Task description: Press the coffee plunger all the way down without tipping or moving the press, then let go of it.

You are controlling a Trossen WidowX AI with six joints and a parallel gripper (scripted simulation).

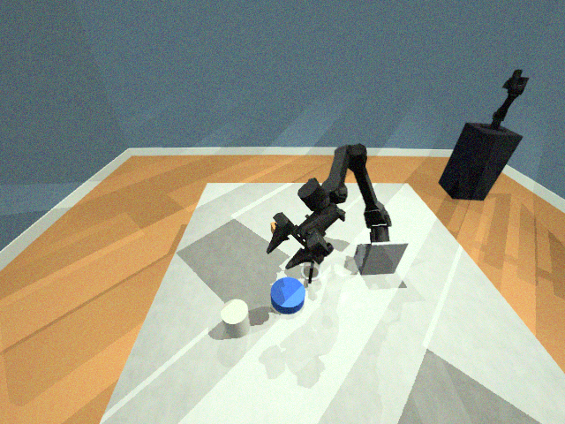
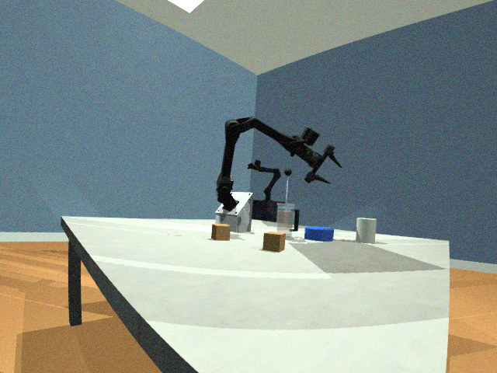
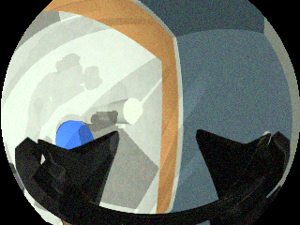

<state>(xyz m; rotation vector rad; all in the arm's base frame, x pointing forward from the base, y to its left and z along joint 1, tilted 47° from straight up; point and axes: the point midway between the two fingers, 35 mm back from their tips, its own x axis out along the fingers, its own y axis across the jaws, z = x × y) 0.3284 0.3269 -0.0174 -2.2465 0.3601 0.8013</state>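
My gripper tip is now 16 cm to the left of the coffee press, 14 cm above it and 12 cm past it. The rest, counted from my gripper tip: cream cylinder: 22 cm below, 12 cm ahead, 6 cm to the left; blue flat disc: 25 cm below, 6 cm to the right, 3 cm behind.
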